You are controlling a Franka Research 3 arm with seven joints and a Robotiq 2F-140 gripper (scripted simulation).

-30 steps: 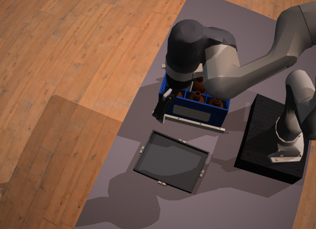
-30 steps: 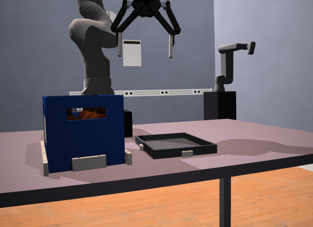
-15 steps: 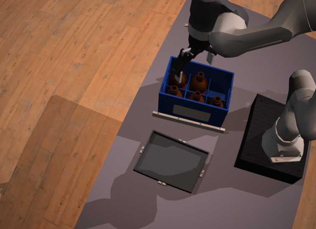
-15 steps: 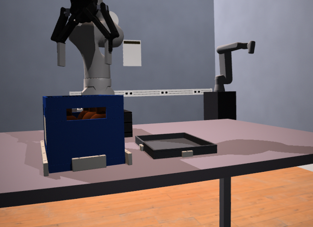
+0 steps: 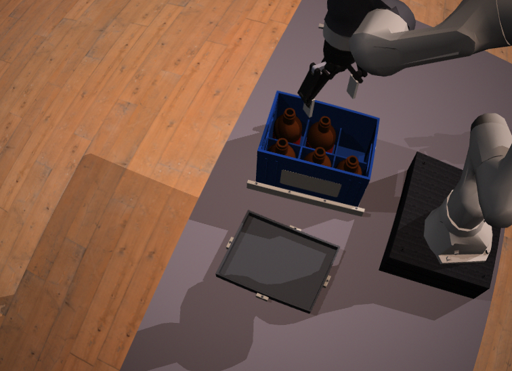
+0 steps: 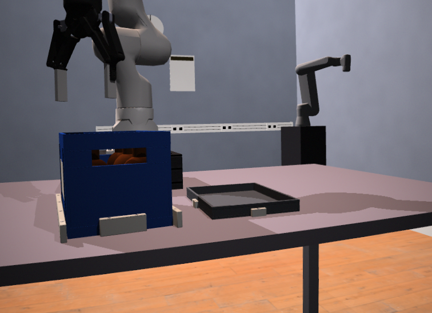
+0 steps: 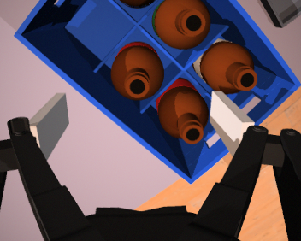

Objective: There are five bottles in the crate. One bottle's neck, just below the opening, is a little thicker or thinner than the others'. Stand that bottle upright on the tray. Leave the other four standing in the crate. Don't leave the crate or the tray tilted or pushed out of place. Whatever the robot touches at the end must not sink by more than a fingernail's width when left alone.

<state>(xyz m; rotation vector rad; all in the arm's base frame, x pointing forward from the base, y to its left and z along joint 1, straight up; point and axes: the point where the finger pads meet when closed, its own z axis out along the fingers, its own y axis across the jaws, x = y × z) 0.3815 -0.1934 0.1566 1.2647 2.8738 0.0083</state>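
Now: hand 18 cm above the crate and 4 cm to the right of it. Round my hand: bottle (17 cm below, 9 cm to the left, 8 cm behind); dark tray (33 cm to the left, 25 cm below, 3 cm ahead).
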